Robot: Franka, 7 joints.
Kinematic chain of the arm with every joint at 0, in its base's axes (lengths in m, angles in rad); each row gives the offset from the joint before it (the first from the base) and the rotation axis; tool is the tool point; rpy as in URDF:
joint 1: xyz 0 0 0.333 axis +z
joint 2: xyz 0 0 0 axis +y
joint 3: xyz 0 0 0.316 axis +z
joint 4: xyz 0.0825 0 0 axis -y
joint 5: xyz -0.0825 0 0.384 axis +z
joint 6: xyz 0 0 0 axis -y
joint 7: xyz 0.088 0 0 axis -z
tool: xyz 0 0 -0.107 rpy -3.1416 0 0
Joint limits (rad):
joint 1: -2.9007..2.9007
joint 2: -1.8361..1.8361
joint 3: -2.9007..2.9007
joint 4: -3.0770..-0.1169
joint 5: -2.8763..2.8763
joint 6: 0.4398..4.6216
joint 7: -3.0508..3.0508
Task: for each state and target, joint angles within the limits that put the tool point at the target. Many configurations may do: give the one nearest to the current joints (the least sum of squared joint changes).
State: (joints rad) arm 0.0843 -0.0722 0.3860 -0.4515 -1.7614 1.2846 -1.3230
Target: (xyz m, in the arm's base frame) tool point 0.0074 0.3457 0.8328
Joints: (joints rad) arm 0.4924 -0.3818 1.0074 -1.4445 -1.2478 0.7346 -1.3230
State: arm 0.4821 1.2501 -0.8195 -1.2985 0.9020 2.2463 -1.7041
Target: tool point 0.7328 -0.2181 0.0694
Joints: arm 0.2174 1.4497 -0.8451 -1.0710 0.9108 2.3623 -1.7041
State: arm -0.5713 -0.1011 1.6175 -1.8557 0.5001 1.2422 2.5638
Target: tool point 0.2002 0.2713 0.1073
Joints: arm -1.0673 -0.9317 2.1320 -2.3582 0.5737 1.4933 2.5638
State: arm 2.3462 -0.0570 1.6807 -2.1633 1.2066 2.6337 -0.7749
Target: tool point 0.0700 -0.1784 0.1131
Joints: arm 2.8029 -0.1955 2.3156 -3.0192 1.2008 2.2705 -0.7749
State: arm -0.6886 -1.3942 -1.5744 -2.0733 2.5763 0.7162 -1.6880
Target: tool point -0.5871 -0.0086 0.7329
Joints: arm -0.8052 -1.1499 -1.2769 -1.5443 2.6248 0.9415 -1.6880
